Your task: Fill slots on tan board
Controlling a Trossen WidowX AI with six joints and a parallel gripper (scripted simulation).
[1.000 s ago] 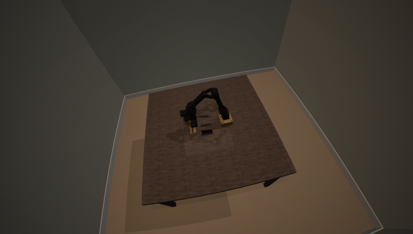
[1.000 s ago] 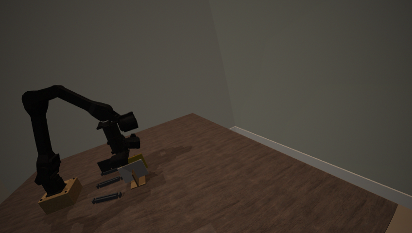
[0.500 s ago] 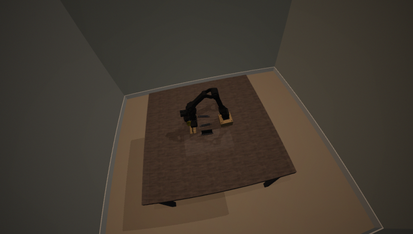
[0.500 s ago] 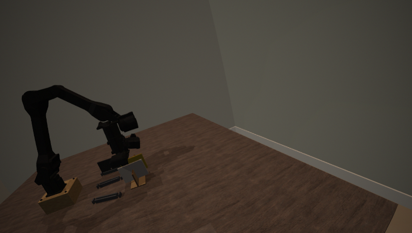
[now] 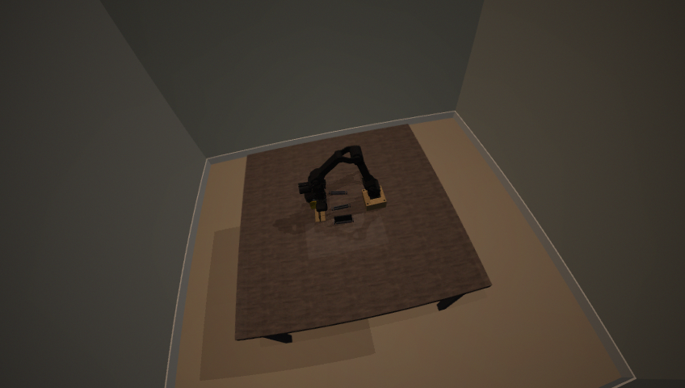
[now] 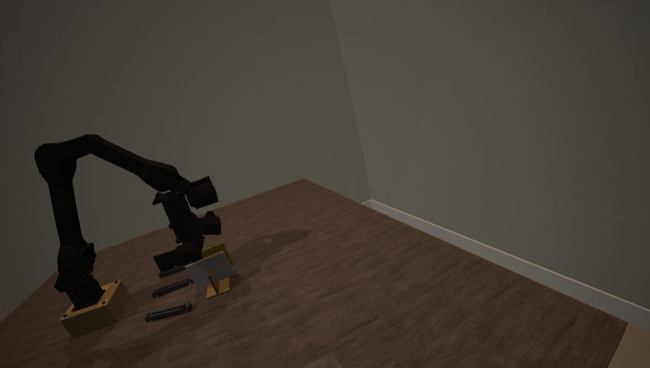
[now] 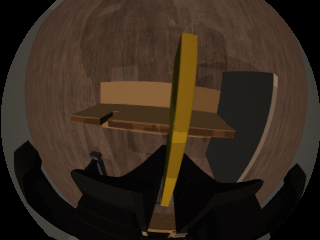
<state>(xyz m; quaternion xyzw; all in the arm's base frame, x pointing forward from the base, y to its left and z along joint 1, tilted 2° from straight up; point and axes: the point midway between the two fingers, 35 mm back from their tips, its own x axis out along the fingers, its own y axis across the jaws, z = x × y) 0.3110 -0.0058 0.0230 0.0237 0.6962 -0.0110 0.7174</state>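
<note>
My gripper tip is now 3 cm short of the yellow board and 1 cm below it. Round my gripper tip: tan board (3 cm ahead, 1 cm below); dark board (10 cm behind, 12 cm to the left, 1 cm below).
</note>
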